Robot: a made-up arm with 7 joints. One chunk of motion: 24 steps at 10 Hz.
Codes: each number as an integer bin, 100 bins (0 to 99) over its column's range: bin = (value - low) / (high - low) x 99, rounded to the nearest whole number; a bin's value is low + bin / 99 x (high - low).
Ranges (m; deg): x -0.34..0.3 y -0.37..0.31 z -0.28..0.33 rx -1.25..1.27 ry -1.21..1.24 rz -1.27..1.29
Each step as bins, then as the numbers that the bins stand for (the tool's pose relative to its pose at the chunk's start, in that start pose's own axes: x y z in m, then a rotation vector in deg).
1 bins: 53 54 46 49 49 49
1 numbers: 0.0026 0.0009 0.0034 0.00 0.00 0.00
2 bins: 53 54 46 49 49 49
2 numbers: 0.0026 0.0009 0.0034 0.00 0.00 0.00
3 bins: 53 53 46 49 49 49
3 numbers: 0.0026 -0.0060 0.0034 0.00 0.00 0.00
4 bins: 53 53 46 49 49 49
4 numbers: 0.0026 -0.0060 0.0034 0.00 0.00 0.00
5 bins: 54 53 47 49 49 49
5 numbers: 0.0091 -0.0060 0.0096 0.00 0.00 0.00
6 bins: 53 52 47 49 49 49
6 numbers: 0.0026 -0.0128 0.0096 0.00 0.00 0.00
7 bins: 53 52 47 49 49 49
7 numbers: 0.0026 -0.0128 0.0096 0.00 0.00 0.00
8 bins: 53 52 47 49 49 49
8 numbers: 0.0026 -0.0128 0.0096 0.00 0.00 0.00
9 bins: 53 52 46 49 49 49
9 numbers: 0.0026 -0.0128 0.0034 0.00 0.00 0.00
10 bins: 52 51 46 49 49 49
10 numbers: -0.0038 -0.0197 0.0034 0.00 0.00 0.00
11 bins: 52 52 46 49 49 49
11 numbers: -0.0038 -0.0128 0.0034 0.00 0.00 0.00
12 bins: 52 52 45 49 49 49
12 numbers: -0.0038 -0.0128 -0.0027 0.00 0.00 0.00
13 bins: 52 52 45 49 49 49
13 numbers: -0.0038 -0.0128 -0.0027 0.00 0.00 0.00
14 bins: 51 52 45 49 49 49
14 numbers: -0.0103 -0.0128 -0.0027 0.00 0.00 0.00
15 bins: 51 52 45 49 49 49
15 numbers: -0.0103 -0.0128 -0.0027 0.00 0.00 0.00
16 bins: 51 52 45 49 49 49
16 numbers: -0.0103 -0.0128 -0.0027 0.00 0.00 0.00
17 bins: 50 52 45 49 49 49
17 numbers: -0.0168 -0.0128 -0.0027 0.00 0.00 0.00
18 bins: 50 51 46 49 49 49
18 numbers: -0.0168 -0.0197 0.0034 0.00 0.00 0.00
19 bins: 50 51 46 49 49 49
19 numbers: -0.0168 -0.0197 0.0034 0.00 0.00 0.00
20 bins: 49 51 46 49 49 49
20 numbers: -0.0232 -0.0197 0.0034 0.00 0.00 0.00
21 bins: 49 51 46 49 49 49
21 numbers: -0.0232 -0.0197 0.0034 0.00 0.00 0.00
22 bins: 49 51 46 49 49 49
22 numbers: -0.0232 -0.0197 0.0034 0.00 0.00 0.00
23 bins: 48 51 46 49 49 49
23 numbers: -0.0297 -0.0197 0.0034 0.00 0.00 0.00
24 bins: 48 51 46 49 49 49
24 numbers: -0.0297 -0.0197 0.0034 0.00 0.00 0.00
